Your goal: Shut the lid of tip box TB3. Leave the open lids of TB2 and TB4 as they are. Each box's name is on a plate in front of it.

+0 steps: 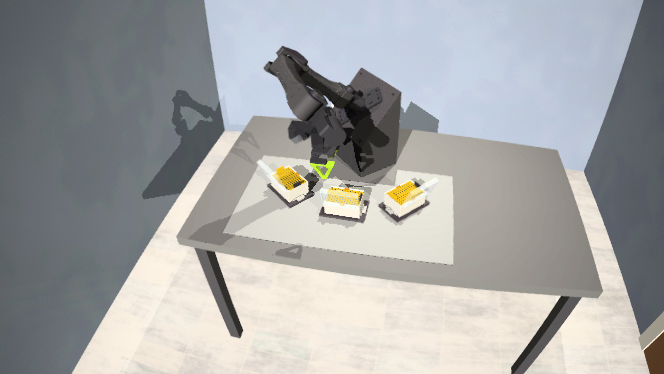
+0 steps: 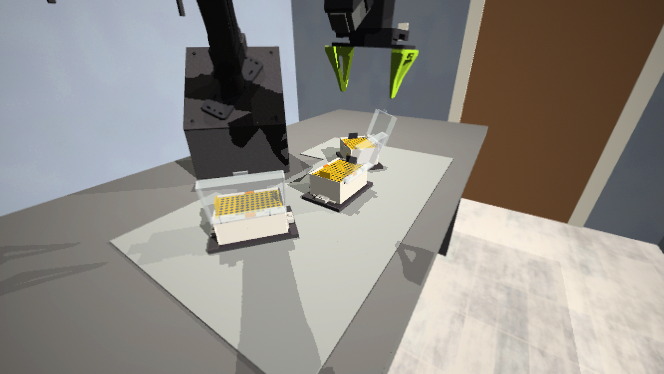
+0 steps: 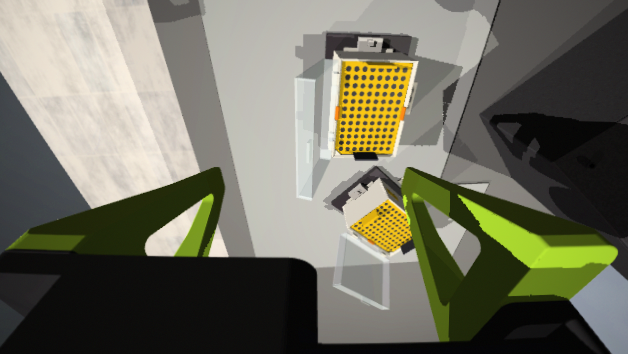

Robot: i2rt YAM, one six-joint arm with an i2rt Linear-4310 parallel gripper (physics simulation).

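Observation:
The gripper and a pale mat are there to be seen in the pictures, and image 3 also gives a sight of the gripper.

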